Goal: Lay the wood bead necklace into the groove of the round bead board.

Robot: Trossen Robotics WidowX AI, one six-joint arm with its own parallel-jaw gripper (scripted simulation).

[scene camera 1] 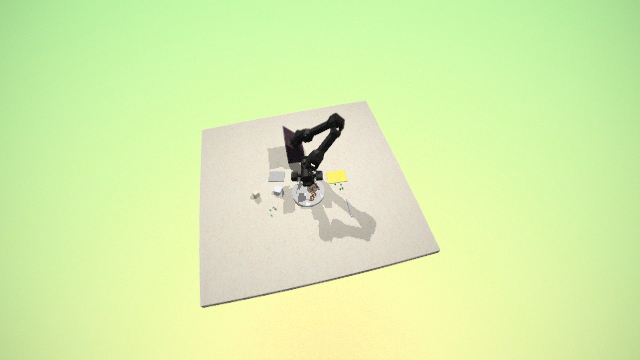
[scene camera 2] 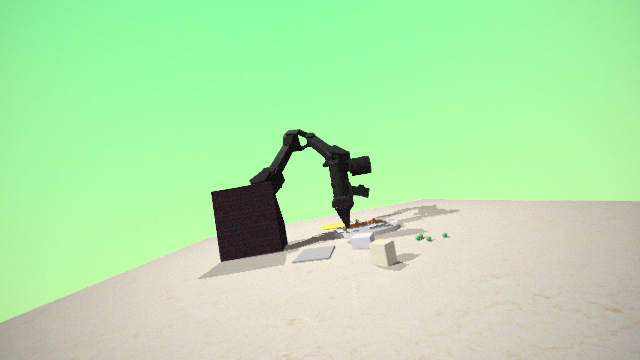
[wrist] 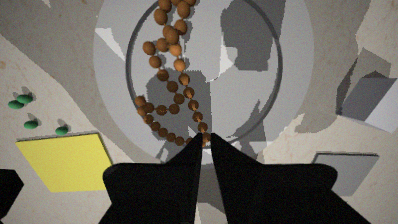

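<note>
In the wrist view, the gripper can be seen. The pictures also show the gripper together with a yellow sheet and a grey flat plate.
</note>
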